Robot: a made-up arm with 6 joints. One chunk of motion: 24 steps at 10 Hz.
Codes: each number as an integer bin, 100 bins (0 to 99) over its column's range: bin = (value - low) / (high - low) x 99, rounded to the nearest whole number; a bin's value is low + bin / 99 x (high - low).
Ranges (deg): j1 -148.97..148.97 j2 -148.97..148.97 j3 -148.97..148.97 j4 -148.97..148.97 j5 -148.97..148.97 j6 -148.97..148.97
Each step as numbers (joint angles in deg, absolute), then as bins.
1 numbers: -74.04 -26.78 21.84 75.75 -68.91 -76.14
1 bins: 25 41 57 75 27 24
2 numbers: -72.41 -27.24 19.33 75.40 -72.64 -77.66
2 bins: 25 40 56 75 25 24
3 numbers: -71.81 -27.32 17.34 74.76 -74.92 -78.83
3 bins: 26 40 55 74 25 23
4 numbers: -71.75 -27.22 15.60 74.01 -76.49 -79.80
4 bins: 26 40 55 74 24 23
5 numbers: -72.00 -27.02 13.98 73.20 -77.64 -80.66
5 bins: 26 41 54 74 24 23
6 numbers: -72.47 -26.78 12.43 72.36 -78.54 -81.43
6 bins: 25 41 54 74 23 22
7 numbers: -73.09 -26.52 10.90 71.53 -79.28 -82.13
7 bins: 25 41 53 73 23 22
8 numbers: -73.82 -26.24 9.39 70.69 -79.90 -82.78
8 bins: 25 41 53 73 23 22
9 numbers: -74.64 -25.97 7.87 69.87 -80.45 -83.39
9 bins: 25 41 52 73 23 22
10 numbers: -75.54 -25.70 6.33 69.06 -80.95 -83.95
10 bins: 24 41 52 72 23 22
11 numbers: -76.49 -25.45 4.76 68.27 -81.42 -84.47
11 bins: 24 41 51 72 22 21
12 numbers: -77.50 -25.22 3.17 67.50 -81.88 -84.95
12 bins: 24 41 51 72 22 21
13 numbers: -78.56 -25.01 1.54 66.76 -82.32 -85.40
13 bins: 23 41 50 72 22 21
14 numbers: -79.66 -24.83 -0.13 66.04 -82.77 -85.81
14 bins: 23 41 49 71 22 21
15 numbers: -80.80 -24.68 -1.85 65.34 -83.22 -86.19
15 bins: 23 41 49 71 22 21
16 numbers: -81.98 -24.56 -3.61 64.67 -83.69 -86.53
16 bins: 22 41 48 71 22 21
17 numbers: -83.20 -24.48 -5.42 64.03 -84.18 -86.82
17 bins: 22 41 48 71 22 21
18 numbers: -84.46 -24.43 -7.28 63.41 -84.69 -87.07
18 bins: 21 41 47 71 21 21
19 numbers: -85.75 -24.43 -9.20 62.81 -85.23 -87.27
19 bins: 21 41 46 70 21 21
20 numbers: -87.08 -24.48 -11.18 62.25 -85.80 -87.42
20 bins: 21 41 46 70 21 20
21 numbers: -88.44 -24.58 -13.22 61.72 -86.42 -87.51
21 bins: 20 41 45 70 21 20
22 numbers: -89.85 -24.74 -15.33 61.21 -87.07 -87.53
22 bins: 20 41 44 70 21 20
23 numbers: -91.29 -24.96 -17.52 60.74 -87.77 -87.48
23 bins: 19 41 44 70 20 20
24 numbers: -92.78 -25.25 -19.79 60.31 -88.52 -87.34
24 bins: 19 41 43 70 20 20
